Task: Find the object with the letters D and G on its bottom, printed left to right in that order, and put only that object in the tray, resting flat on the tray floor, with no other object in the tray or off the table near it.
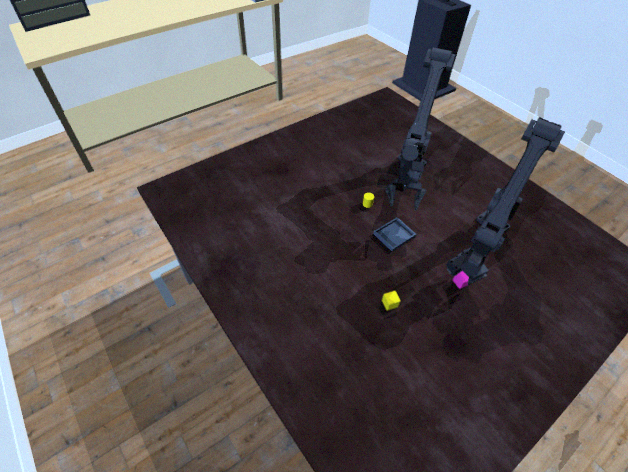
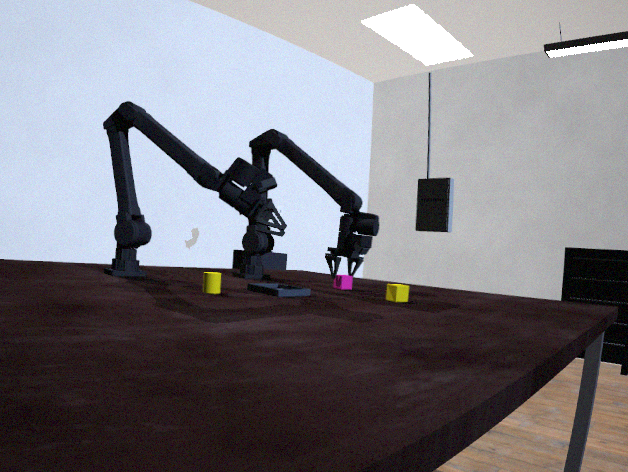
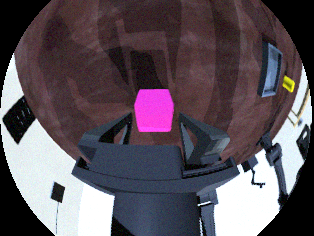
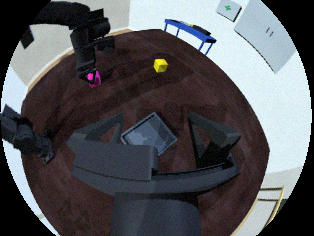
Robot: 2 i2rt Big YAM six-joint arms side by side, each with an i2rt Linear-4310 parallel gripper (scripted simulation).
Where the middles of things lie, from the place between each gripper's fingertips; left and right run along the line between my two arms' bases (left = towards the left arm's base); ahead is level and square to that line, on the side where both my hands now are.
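The magenta cube (image 3: 154,108) is 150 mm below my right hand (image 2: 284,231), 310 mm to the left of it and 50 mm behind it. My left gripper is 20 mm above the cube. By its middle, the magenta cube is nearer to my left gripper than to my right hand.
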